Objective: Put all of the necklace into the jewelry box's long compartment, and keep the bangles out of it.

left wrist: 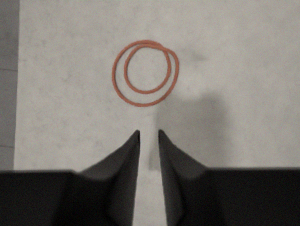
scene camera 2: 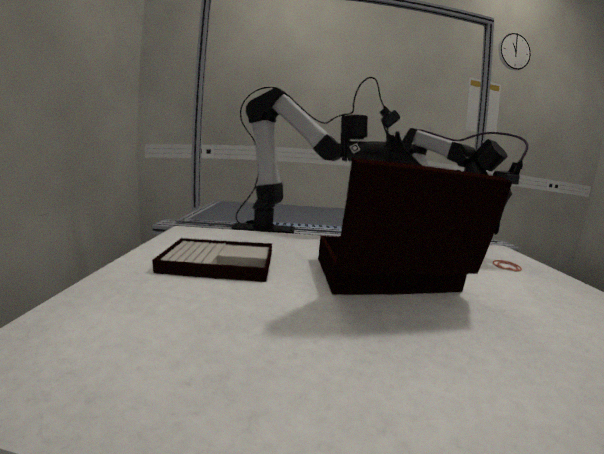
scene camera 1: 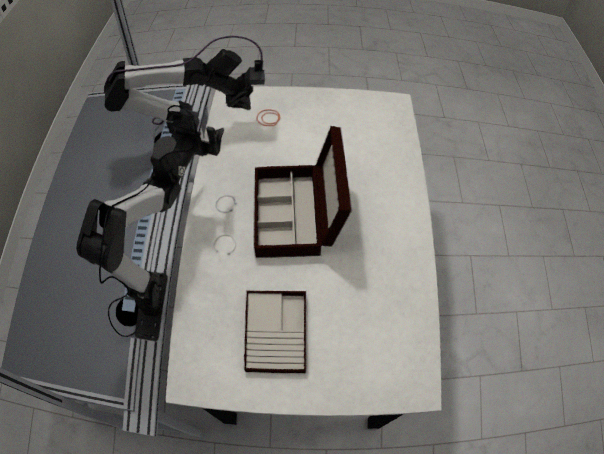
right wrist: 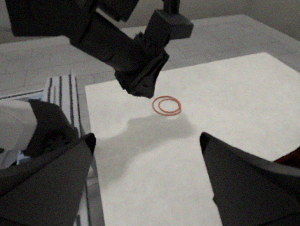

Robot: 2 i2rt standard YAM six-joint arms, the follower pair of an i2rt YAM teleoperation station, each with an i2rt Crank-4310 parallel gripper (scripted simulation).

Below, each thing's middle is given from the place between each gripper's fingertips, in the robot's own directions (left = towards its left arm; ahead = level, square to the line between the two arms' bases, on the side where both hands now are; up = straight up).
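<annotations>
Divided tray (scene camera 1: 268, 344): 70 mm below my left hand (scene camera 1: 250, 107), 130 mm ahead of it, 700 mm to the right of it.
The divided tray is 21 cm below my right hand, 20 cm ahead of it and 48 cm to the right of it. By its middle, the divided tray is nearer to my right hand than to my left hand.
</annotations>
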